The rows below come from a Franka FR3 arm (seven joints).
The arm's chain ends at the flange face. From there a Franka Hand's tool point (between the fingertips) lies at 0.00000 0.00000 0.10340 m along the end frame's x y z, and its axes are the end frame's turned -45 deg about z.
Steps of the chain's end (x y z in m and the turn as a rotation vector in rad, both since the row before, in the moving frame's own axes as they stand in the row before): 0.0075, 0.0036, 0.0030, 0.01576, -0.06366, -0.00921; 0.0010, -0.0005, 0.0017, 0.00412, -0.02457, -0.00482; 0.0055, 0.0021, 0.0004, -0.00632, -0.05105, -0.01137; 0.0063, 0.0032, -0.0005, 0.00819, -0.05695, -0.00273; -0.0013, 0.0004, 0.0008, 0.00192, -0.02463, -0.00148; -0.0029, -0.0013, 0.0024, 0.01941, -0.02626, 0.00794
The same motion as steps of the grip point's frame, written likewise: -0.0008, 0.0021, 0.0028, 0.05616, -0.03387, -0.00921; -0.0004, -0.0017, 0.0017, 0.02029, -0.01446, -0.00482; -0.0018, 0.0021, 0.0003, 0.03163, -0.04057, -0.01137; -0.0014, 0.0020, -0.0007, 0.04606, -0.03448, -0.00273; -0.0029, -0.0026, 0.0008, 0.01877, -0.01606, -0.00148; -0.0016, -0.0063, 0.0023, 0.03229, -0.00484, 0.00794
